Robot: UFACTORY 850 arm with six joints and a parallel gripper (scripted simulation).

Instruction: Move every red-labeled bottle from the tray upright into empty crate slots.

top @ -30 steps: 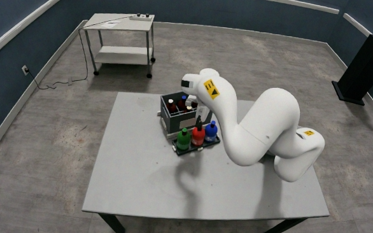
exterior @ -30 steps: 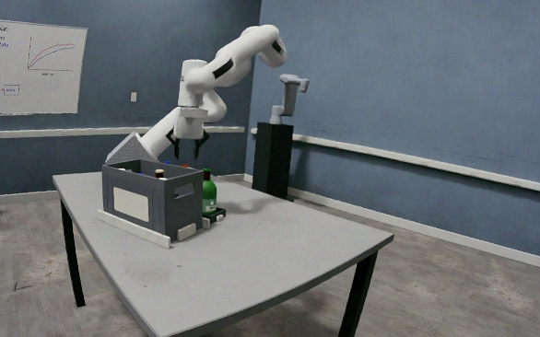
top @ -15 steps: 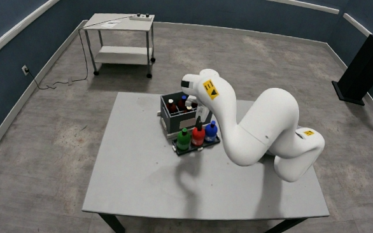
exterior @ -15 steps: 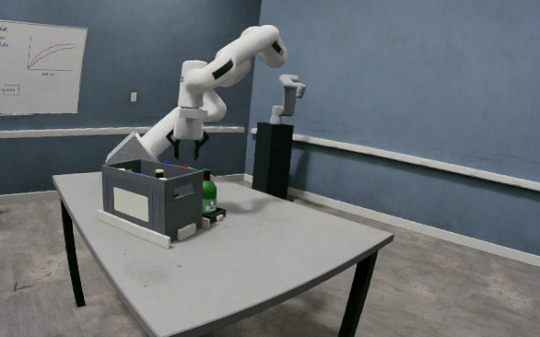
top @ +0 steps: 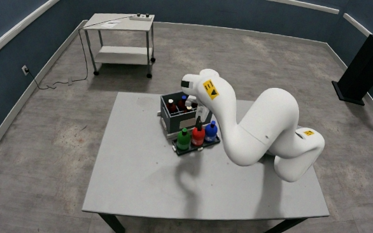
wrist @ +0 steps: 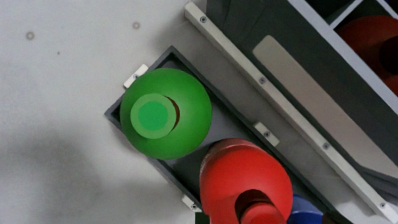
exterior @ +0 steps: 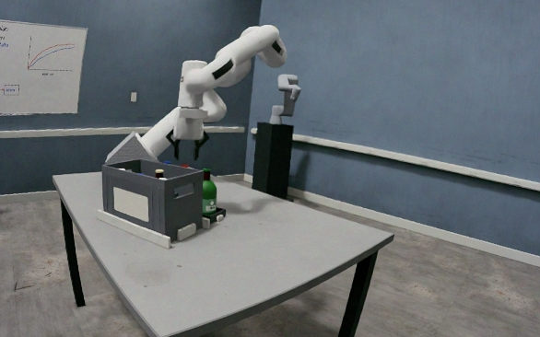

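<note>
My gripper is now 11 cm above the red-labeled bottle. From my hand the other things lie so: green bottle: 7 cm ahead, 5 cm to the left, 11 cm below; then black tray: 18 cm below; then blue bottle: 7 cm behind, 5 cm to the right, 11 cm below.
</note>
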